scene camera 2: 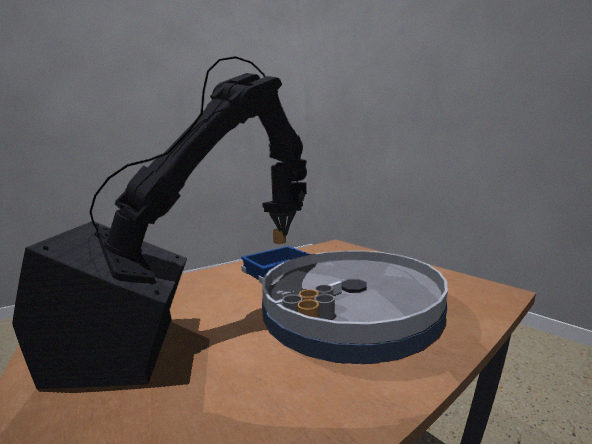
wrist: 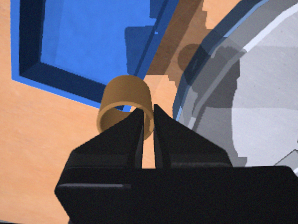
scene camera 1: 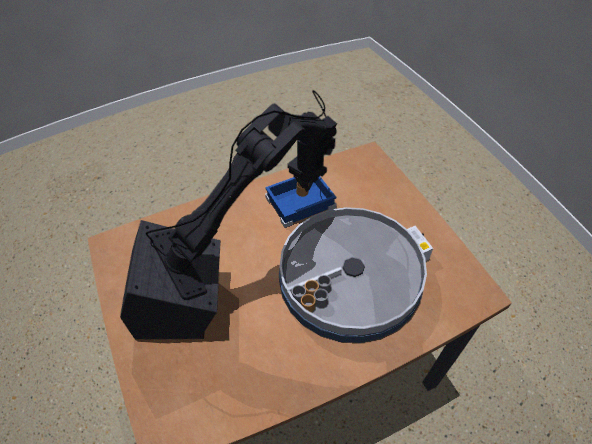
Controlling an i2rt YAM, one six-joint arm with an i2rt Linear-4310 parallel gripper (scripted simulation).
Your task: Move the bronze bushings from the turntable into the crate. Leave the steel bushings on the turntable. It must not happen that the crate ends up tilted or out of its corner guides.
Labels:
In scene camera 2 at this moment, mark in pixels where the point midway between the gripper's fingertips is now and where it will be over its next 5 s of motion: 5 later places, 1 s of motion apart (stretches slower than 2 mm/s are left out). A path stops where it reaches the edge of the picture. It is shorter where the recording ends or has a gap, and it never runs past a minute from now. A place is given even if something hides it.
My gripper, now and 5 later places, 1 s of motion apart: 283, 235; 271, 237; 278, 232; 280, 229; 279, 250; 280, 259

